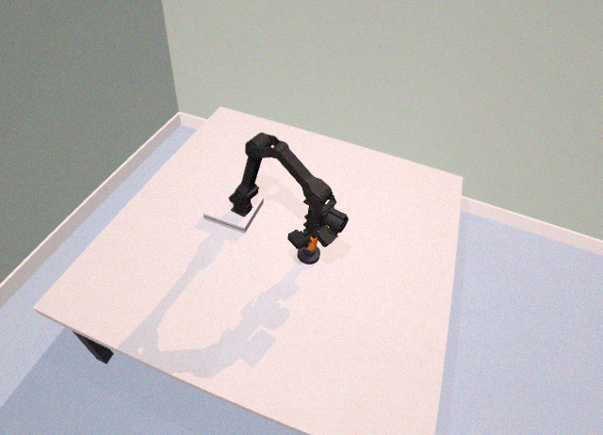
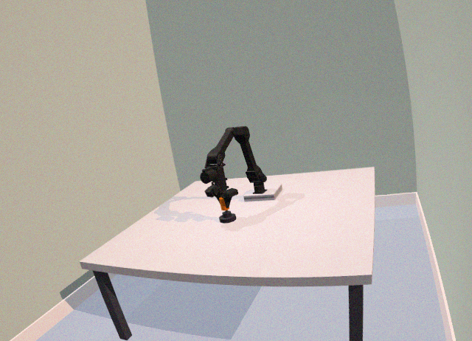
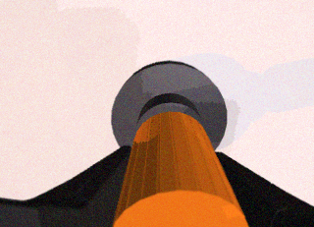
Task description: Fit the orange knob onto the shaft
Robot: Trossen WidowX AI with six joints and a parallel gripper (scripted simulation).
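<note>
Right now the orange knob is 2 cm above my gripper tip. Also, from my gripper tip: round pedestal 4 cm below.
</note>
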